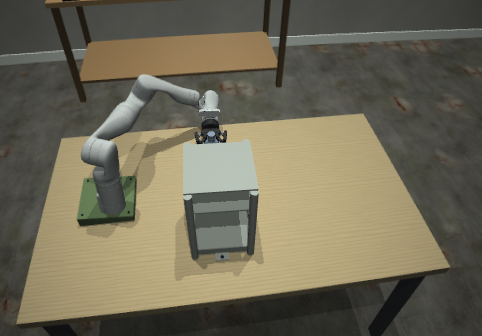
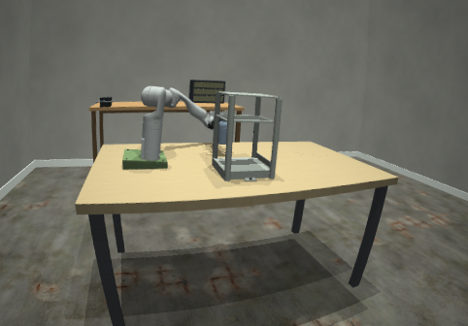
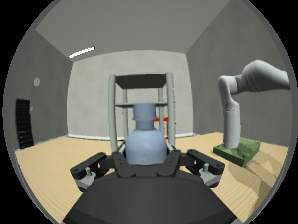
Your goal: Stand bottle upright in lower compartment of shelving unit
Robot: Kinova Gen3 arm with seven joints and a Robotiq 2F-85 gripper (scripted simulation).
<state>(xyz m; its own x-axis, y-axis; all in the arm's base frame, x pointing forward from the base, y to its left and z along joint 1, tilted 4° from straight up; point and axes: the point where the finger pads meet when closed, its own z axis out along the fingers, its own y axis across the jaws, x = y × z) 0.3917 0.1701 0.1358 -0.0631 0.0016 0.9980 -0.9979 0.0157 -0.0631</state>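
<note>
Now: hand 30 cm to the left of the grey shelving unit, 3 cm below it and 1 cm short of it. From my hand the other things lie so: pale blue bottle 1 cm above.
</note>
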